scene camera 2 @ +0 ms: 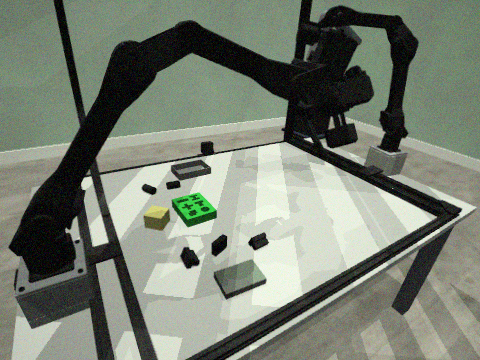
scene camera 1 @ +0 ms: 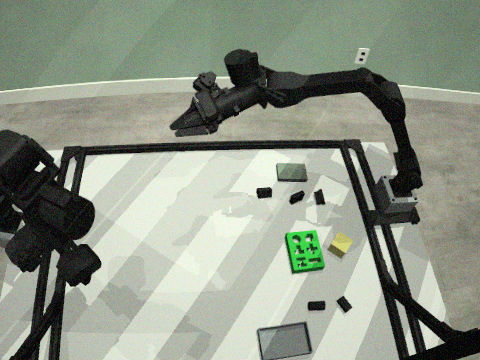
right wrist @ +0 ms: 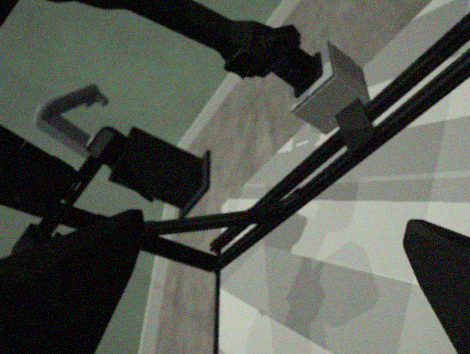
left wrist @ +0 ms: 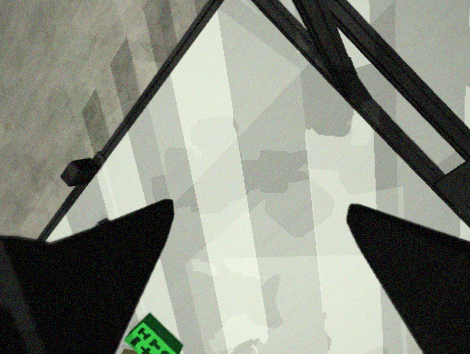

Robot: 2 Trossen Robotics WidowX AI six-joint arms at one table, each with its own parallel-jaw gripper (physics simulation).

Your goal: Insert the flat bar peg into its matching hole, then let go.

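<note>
A black slab-like peg (scene camera 1: 297, 197) (scene camera 2: 219, 245), which looks like the flat bar peg, lies on the table between two other black pegs. The green board (scene camera 1: 305, 251) (scene camera 2: 194, 210) (left wrist: 155, 342) lies flat, apart from it; its narrow slot (scene camera 1: 315, 260) looks dark, and I cannot tell whether anything fills it. My left gripper (left wrist: 259, 209) is open and empty, high above the table; its fingertips are hard to make out in the scene cameras. My right gripper (scene camera 1: 173, 130) (right wrist: 273, 227) is open and empty, high and away from the board and pegs.
A yellow block (scene camera 1: 340, 244) (scene camera 2: 156, 218) stands beside the board. Other black pegs (scene camera 1: 264, 192) (scene camera 1: 319, 196) (scene camera 1: 316, 305) (scene camera 1: 344, 304) lie around. A grey-green tile (scene camera 1: 291, 172) (scene camera 2: 240, 278) and a shallow tray (scene camera 1: 259, 342) lie on the table. A black frame (scene camera 1: 215, 145) borders it.
</note>
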